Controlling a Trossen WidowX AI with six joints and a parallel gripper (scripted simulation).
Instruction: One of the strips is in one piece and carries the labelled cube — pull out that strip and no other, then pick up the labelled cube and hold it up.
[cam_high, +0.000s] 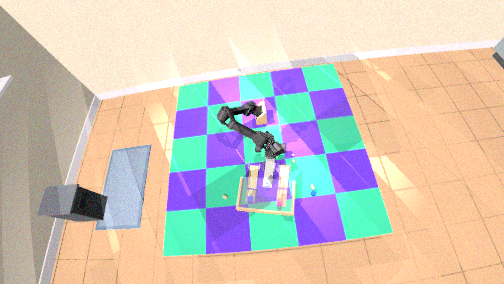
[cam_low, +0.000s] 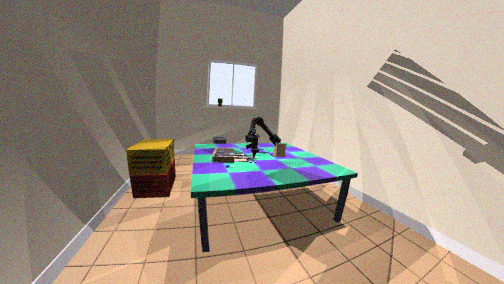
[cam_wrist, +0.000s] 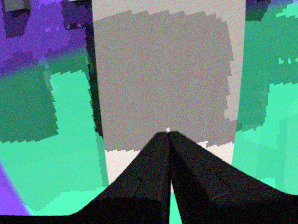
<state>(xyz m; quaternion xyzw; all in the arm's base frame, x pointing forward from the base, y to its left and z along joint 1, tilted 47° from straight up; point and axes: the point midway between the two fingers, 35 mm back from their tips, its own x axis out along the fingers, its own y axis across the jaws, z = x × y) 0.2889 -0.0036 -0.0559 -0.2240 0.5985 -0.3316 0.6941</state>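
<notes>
Now: gripper tip 20 cm short of the labelled cube, 5 cm to the left of it and 2 cm below it. Also, from my gripper tip: blue piece: 29 cm ahead, 21 cm to the left.
</notes>
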